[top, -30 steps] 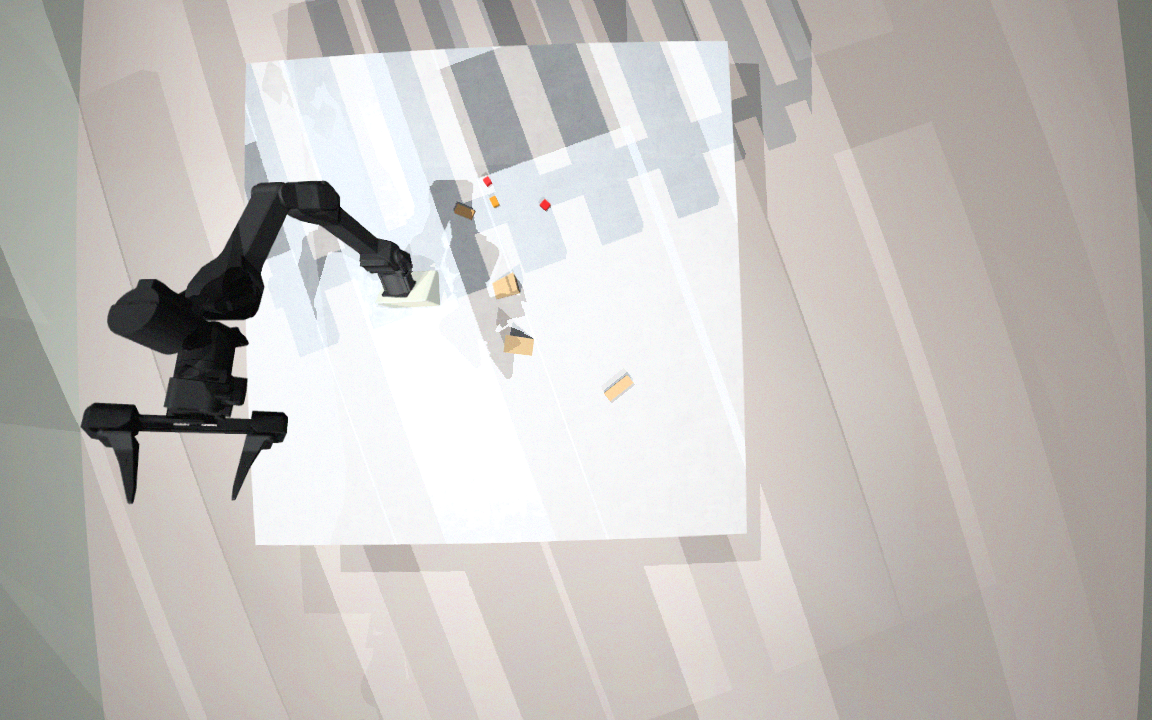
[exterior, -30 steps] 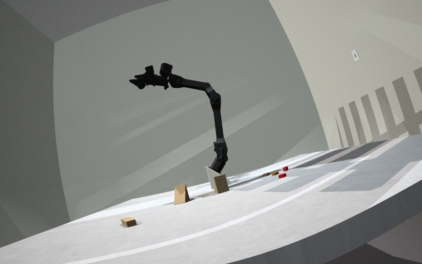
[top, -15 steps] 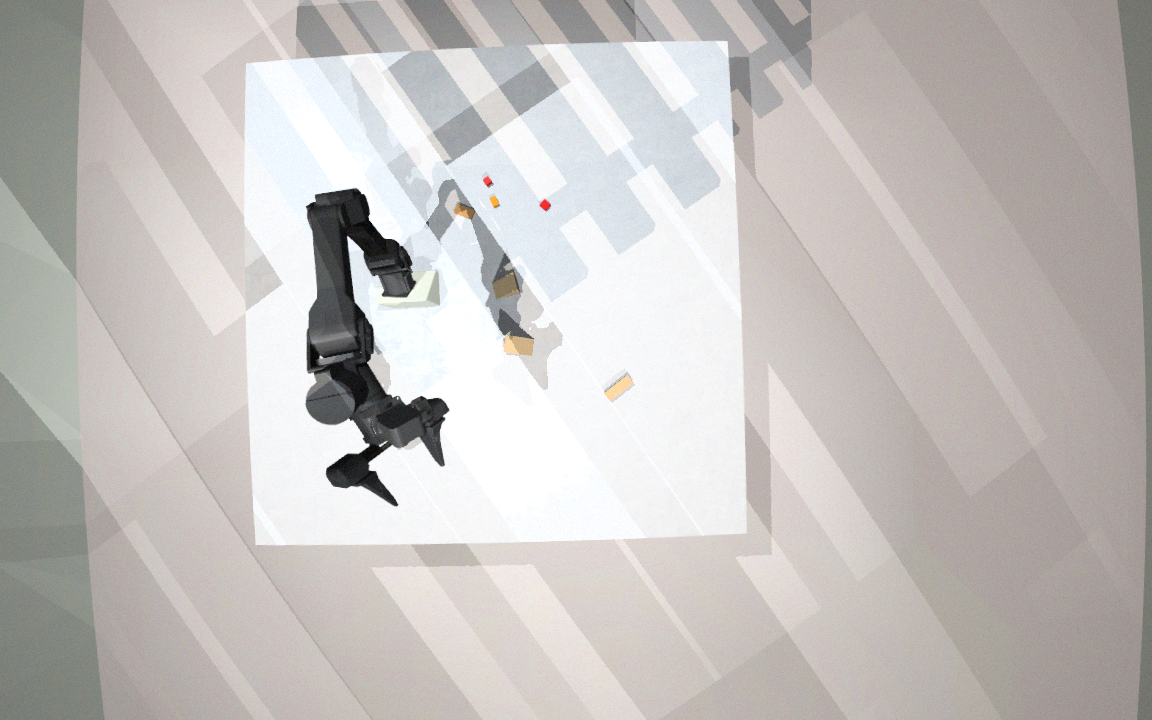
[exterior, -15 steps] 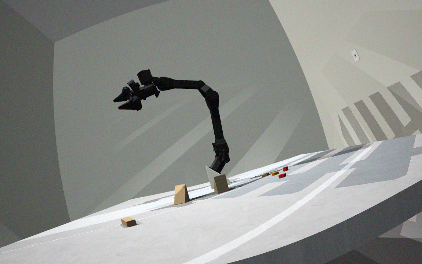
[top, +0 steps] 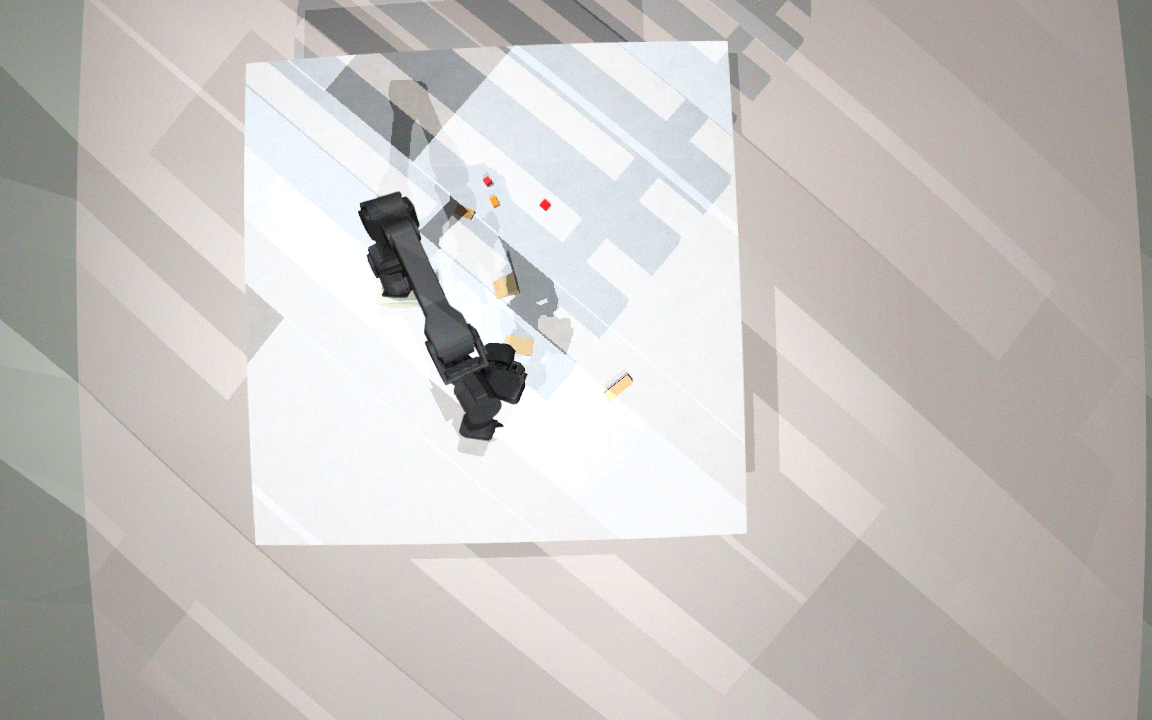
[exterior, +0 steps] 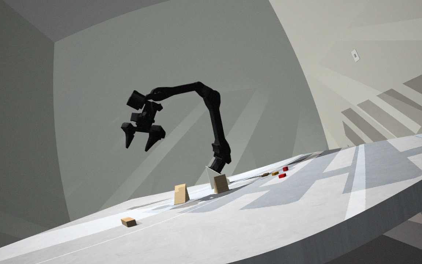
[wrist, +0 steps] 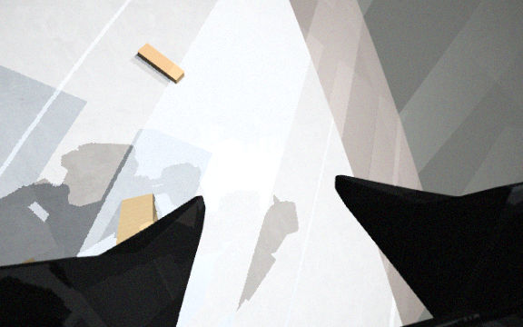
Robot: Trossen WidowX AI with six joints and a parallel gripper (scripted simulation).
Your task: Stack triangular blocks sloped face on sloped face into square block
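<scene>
My gripper tip is 210 mm above the tan wooden triangular block, 130 mm to the right of it and 30 mm past it. From my gripper tip the other things lie so: orange piece 490 mm to the left, 230 mm below, 110 mm behind; low tan block 250 mm ahead, 220 mm below, 40 mm to the left.
</scene>
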